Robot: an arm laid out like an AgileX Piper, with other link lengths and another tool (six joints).
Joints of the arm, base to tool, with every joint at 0 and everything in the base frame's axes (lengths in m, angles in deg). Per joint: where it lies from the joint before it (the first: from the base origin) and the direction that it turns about. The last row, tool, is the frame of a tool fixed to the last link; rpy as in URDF.
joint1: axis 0 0 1 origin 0 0 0.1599
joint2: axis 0 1 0 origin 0 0 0
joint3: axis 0 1 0 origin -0.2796 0 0.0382
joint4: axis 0.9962 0 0.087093 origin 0.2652 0 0.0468
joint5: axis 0 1 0 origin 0 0 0
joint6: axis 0.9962 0 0.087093 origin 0.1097 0 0.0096
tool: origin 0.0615 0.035 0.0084 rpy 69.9 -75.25 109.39
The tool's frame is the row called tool.
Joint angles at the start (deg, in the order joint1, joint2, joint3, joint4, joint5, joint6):
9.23, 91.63, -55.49, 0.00, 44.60, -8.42
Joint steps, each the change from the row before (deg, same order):
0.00, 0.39, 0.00, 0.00, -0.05, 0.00
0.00, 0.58, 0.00, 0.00, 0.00, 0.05
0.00, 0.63, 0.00, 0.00, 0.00, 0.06
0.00, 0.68, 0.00, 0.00, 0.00, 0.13
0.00, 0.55, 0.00, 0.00, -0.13, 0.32
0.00, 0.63, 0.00, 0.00, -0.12, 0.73
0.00, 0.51, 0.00, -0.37, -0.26, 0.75
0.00, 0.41, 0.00, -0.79, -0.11, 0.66
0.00, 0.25, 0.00, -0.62, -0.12, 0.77
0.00, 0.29, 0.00, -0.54, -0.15, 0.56
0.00, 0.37, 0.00, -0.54, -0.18, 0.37
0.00, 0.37, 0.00, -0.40, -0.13, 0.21
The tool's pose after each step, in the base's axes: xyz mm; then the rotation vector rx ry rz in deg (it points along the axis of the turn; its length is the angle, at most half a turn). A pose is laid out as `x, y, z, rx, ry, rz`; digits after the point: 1 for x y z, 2 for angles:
318.4, 87.3, 150.1, 170.36, 48.10, 21.51
318.4, 87.3, 146.8, 170.55, 48.08, 20.62
318.2, 87.2, 143.2, 170.76, 48.04, 19.67
318.1, 87.2, 139.4, 171.00, 47.90, 18.63
318.4, 87.3, 136.3, 171.28, 47.46, 18.00
318.9, 87.4, 132.9, 171.77, 46.42, 17.23
319.9, 86.8, 130.0, 171.84, 45.62, 16.80
320.4, 85.2, 127.4, 171.45, 45.30, 16.22
321.1, 84.0, 125.8, 171.25, 44.67, 15.94
321.7, 83.0, 124.0, 171.02, 44.30, 15.66
322.2, 81.9, 121.8, 170.71, 44.21, 15.30
322.5, 81.1, 119.6, 170.47, 44.26, 14.89

